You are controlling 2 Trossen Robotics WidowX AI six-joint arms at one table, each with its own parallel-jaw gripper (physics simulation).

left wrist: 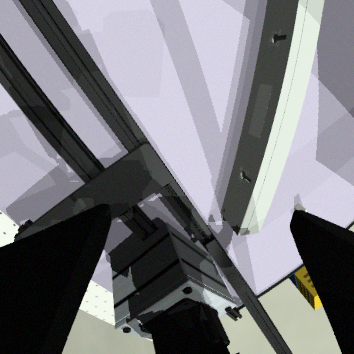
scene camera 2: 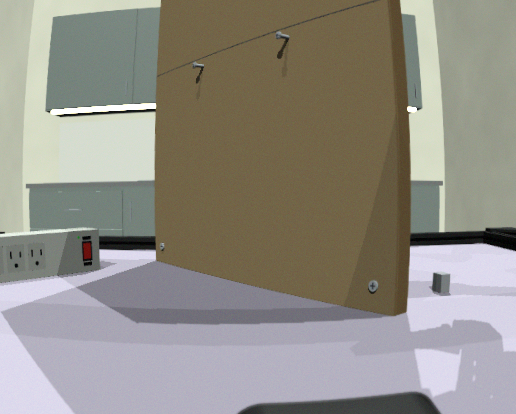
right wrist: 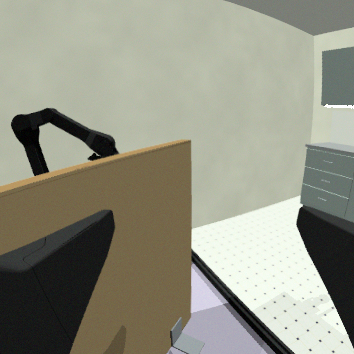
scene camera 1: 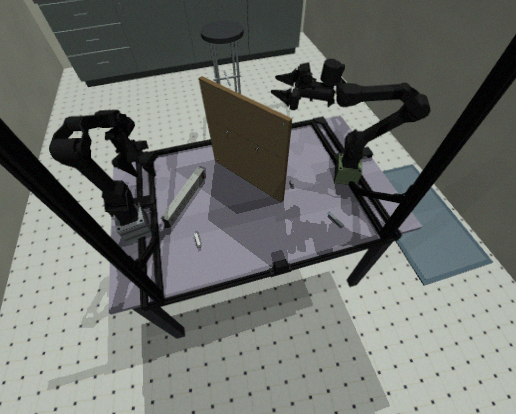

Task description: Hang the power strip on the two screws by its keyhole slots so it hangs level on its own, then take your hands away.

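Observation:
The white power strip stands on a long narrow side on the table, left of the upright brown board. Its outlets and red switch show in scene camera 2; its dark back with two keyhole slots shows in the left wrist view. Two screws, the left screw and the right screw, stick out of the board, bare. My left gripper is open and empty, above the table left of the strip. My right gripper is open and empty, high near the board's right upper side.
A small white block lies in front of the strip. A grey bar lies at the right and a small grey piece beside the board. A black frame rail edges the table. A stool stands behind.

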